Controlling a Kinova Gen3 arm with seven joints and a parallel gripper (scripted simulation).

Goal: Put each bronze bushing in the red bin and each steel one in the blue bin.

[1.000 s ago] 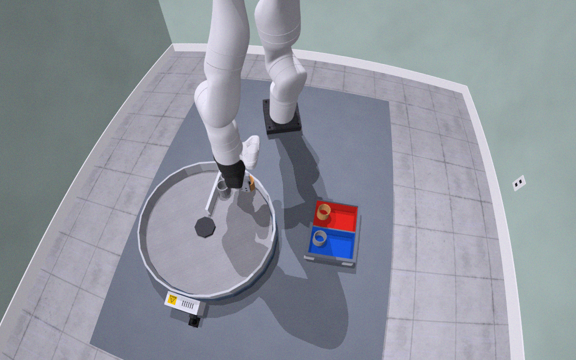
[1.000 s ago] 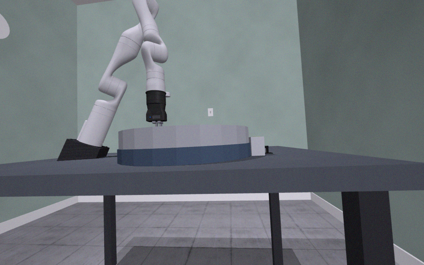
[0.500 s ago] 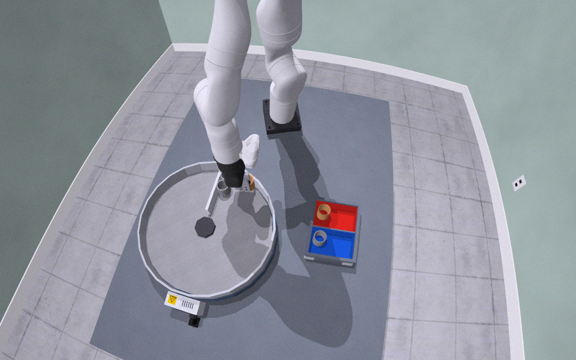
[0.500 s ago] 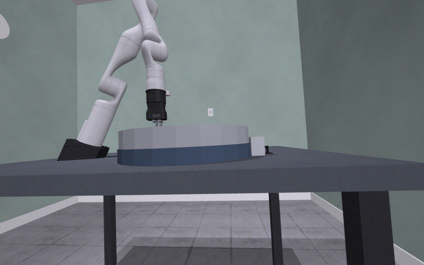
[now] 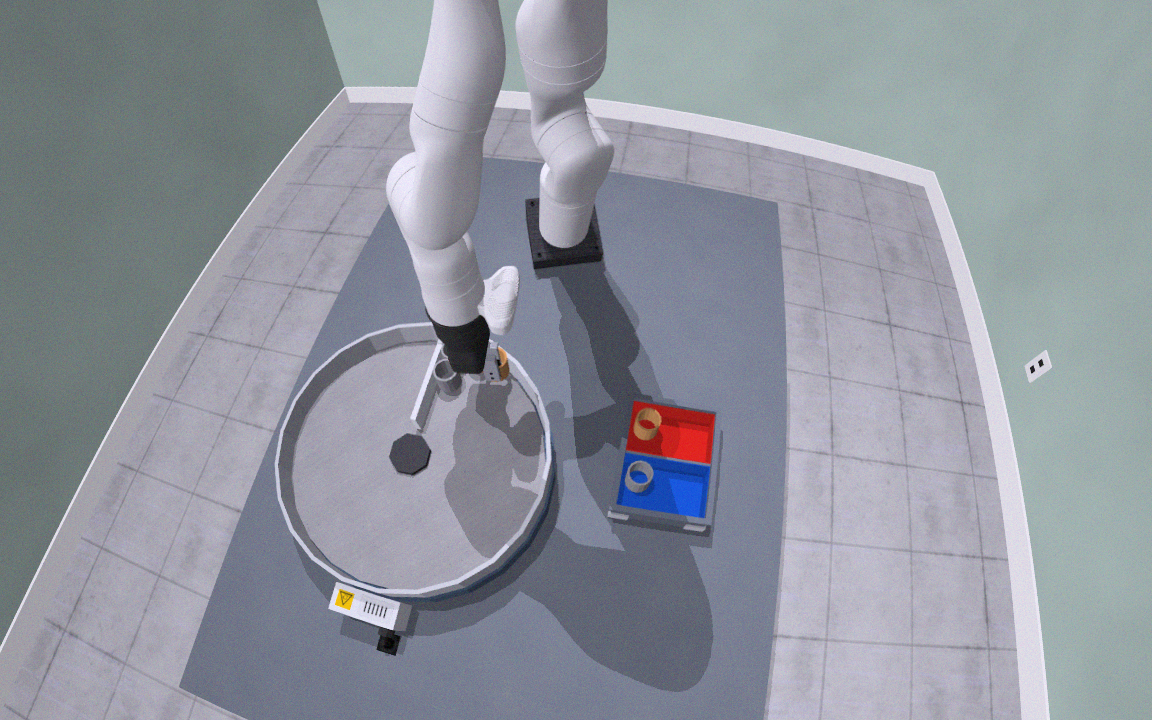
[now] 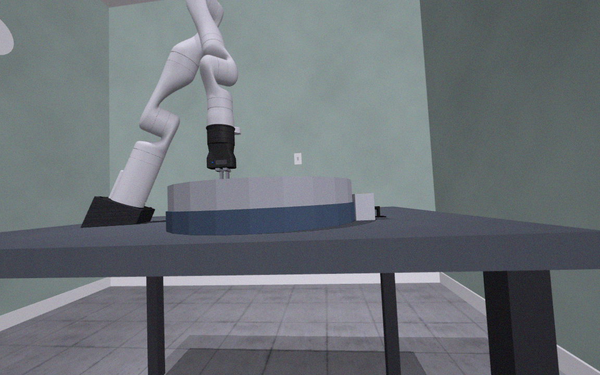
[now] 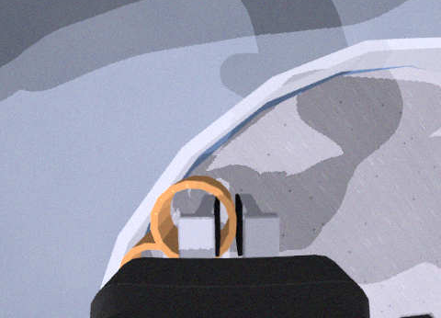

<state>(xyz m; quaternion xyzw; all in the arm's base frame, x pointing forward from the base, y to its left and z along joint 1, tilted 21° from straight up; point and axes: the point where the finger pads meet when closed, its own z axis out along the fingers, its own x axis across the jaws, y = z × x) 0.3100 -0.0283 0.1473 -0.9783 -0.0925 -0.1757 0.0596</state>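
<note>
My hand is 28 cm to the right of the grey tray, 8 cm above it and 4 cm short of it. Round my hand: turntable (15 cm ahead, 9 cm to the right, 5 cm below).
</note>
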